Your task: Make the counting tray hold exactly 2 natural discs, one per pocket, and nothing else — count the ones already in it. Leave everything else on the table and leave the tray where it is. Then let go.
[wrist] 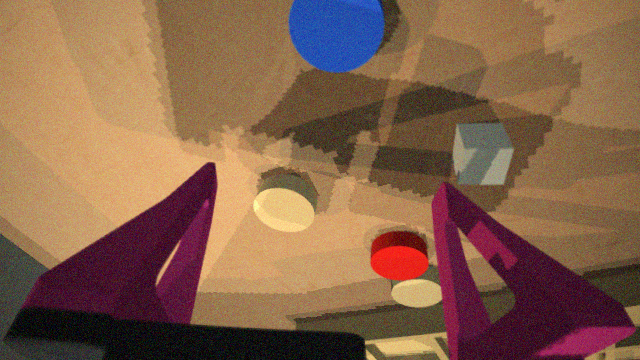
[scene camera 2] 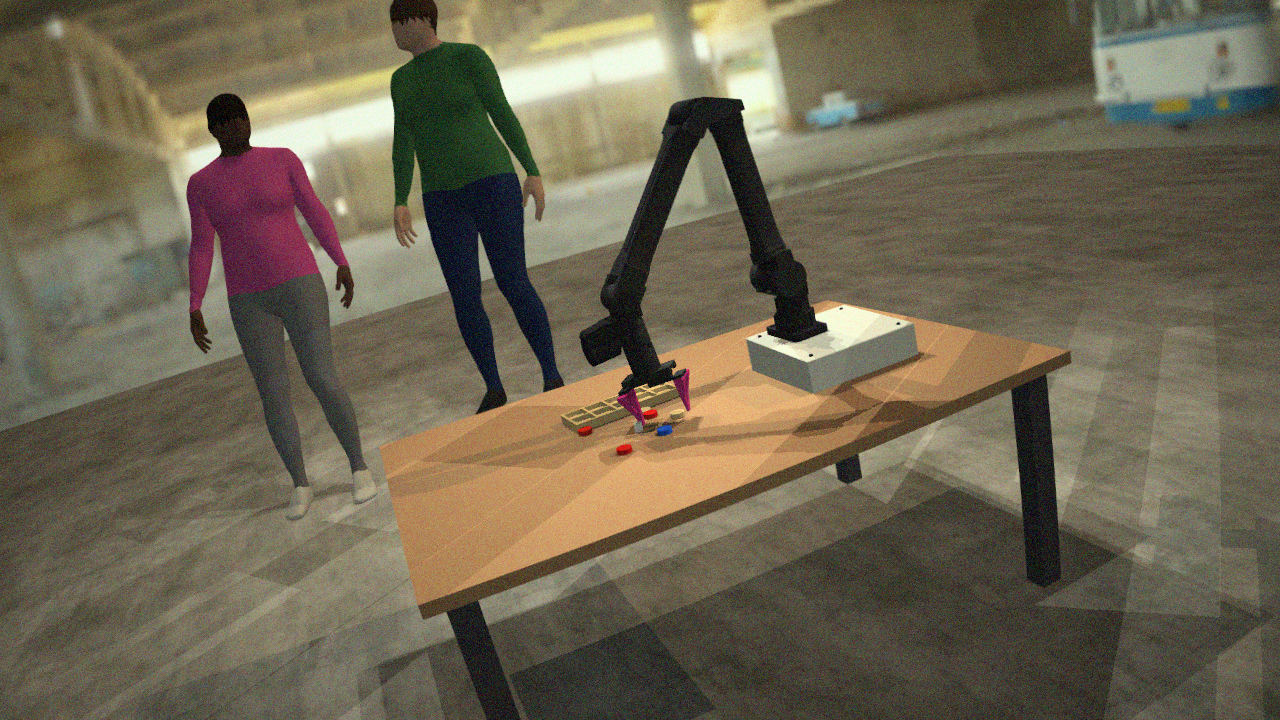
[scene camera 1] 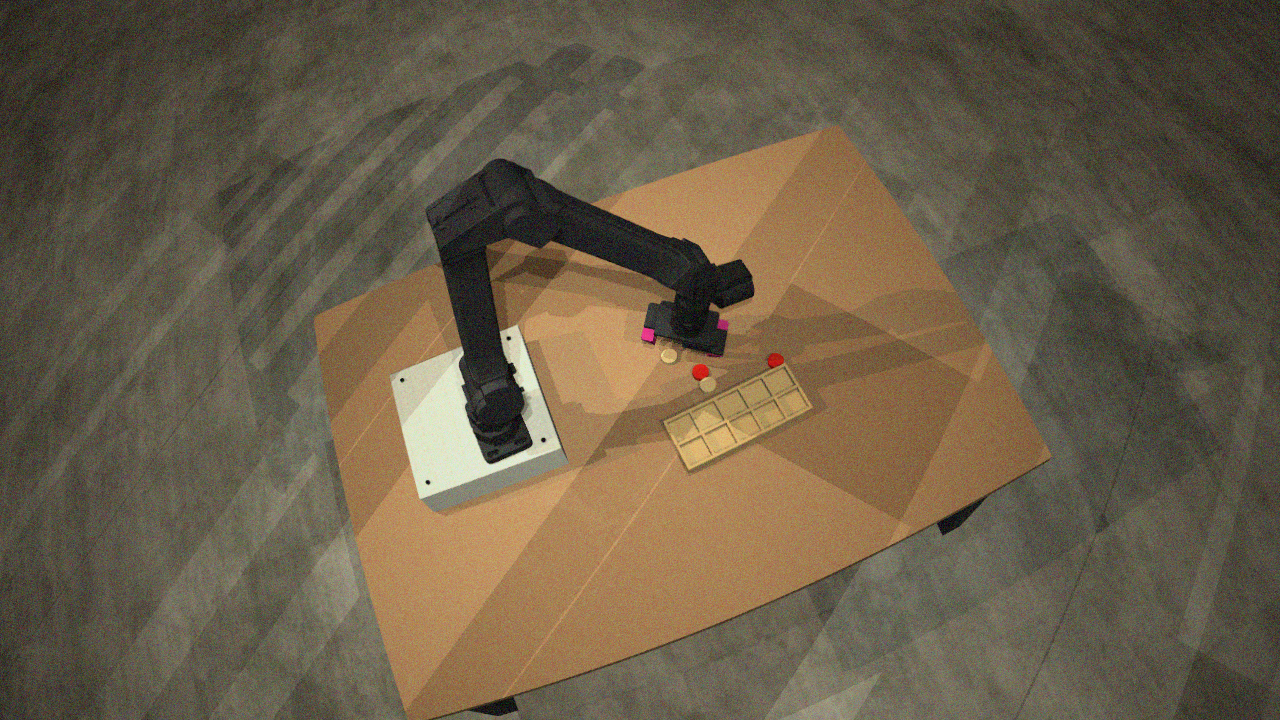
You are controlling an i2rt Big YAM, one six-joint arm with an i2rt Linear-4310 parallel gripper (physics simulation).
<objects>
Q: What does the counting tray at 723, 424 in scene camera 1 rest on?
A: The table.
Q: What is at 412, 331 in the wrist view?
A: A counting tray.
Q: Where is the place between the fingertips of the gripper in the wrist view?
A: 330, 183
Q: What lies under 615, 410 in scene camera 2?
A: A counting tray.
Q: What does the blue disc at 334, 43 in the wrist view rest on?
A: The table.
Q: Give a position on a white cube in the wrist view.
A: At 482, 152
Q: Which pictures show the counting tray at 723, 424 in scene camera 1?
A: The wrist view, scene camera 2 and scene camera 1: all of them.
</objects>
